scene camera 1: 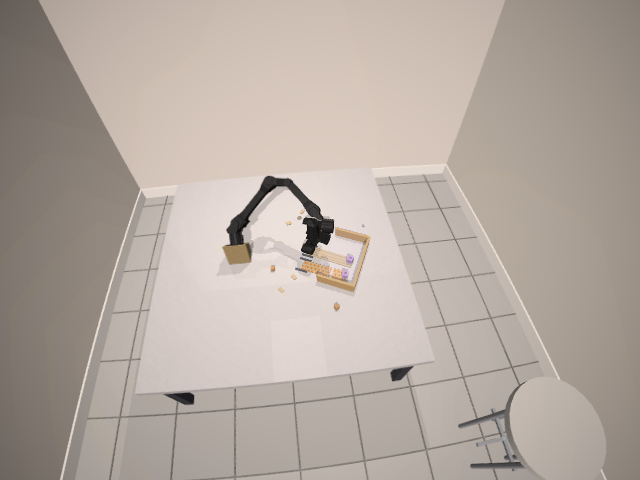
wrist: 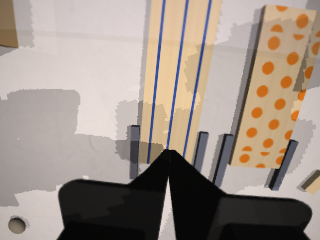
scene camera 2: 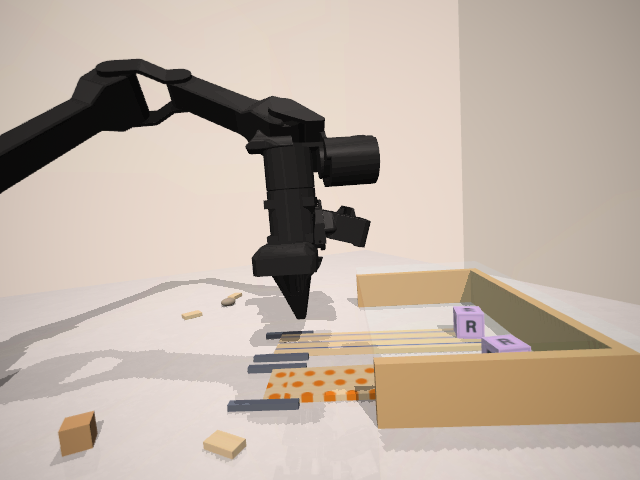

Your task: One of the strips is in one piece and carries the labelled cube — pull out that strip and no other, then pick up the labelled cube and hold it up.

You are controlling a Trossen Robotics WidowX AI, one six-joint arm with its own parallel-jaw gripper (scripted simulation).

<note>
My gripper [scene camera 2: 301, 318] is shut, with nothing in its grasp.
My gripper also shows in the wrist view [wrist: 169, 154].
</note>
